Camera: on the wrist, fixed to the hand. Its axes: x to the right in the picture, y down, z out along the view.
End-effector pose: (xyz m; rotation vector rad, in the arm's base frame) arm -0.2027 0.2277 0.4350 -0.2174 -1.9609 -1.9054
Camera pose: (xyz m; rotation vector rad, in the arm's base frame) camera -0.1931 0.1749 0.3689 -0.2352 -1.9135 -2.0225
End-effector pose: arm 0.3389 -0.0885 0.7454 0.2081 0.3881 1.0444
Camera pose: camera 0.3539 -0.1414 0.6804 0.1373 0.3203 1.0200
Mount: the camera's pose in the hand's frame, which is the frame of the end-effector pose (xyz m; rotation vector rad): -0.0256 -0.0606 -0.0541 -0.0866 -0.0271 -0.0357
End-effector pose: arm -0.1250 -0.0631 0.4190 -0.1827 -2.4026 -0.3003
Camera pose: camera -0.0846 -0.1370 0.4314 -0.1845 -2.4234 -0.4213
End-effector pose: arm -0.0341 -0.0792 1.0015 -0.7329 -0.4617 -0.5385
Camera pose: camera -0.0794 -0.1486 0.9817 -0.8169 -0.4797 -0.5854
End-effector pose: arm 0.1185 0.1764 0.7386 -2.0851 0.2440 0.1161
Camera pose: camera 0.1060 0.1624 0.8217 -2.1714 0.1881 0.1354
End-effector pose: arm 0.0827 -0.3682 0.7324 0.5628 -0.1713 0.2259
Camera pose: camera 0.0791 -0.3927 0.6509 0.4826 -0.1962 0.1754
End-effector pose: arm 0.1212 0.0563 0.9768 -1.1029 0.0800 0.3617
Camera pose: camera 0.1231 -0.0220 1.0103 -1.1832 0.0208 0.3506
